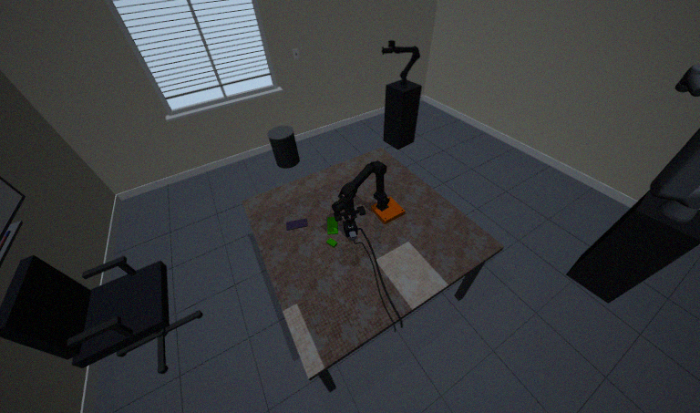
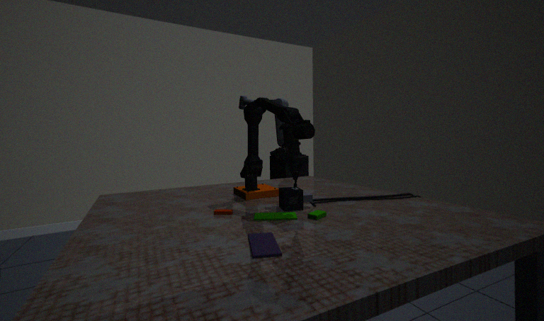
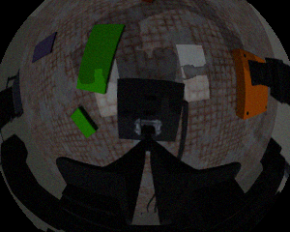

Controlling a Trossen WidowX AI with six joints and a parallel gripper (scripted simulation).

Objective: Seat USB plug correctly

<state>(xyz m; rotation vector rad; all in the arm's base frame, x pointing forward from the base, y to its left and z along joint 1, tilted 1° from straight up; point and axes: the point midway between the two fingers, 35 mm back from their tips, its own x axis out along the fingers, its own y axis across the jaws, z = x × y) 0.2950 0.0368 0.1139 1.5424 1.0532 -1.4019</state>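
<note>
The USB plug lies 20 mm below my gripper tip. From my gripper tip the other things lie so: small green block 140 mm ahead, 100 mm below, 20 mm to the right; then long green block 130 mm to the right, 110 mm below, 60 mm ahead; then small orange block 260 mm to the right, 100 mm below, 90 mm behind.
</note>
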